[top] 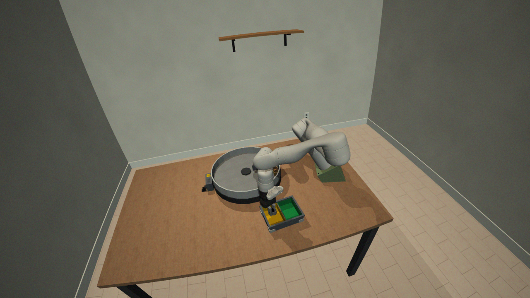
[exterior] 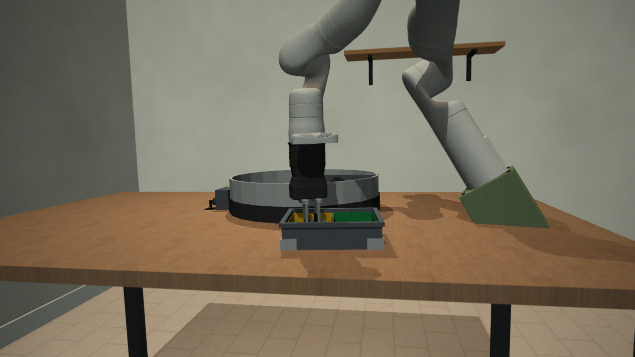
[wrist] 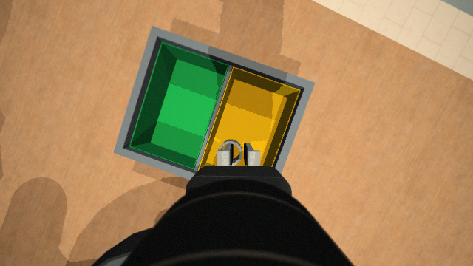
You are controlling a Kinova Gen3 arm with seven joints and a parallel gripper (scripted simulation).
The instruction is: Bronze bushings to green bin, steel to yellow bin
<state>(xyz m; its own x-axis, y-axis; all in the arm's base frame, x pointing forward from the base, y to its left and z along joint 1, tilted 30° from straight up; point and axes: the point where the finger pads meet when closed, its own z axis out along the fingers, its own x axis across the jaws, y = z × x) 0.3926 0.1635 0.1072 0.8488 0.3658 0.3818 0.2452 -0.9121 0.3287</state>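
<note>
My hand is 40 mm past the bin and 30 mm to the right of it. Round my hand: grey turntable (30 mm ahead, 330 mm to the right, 20 mm above).
</note>
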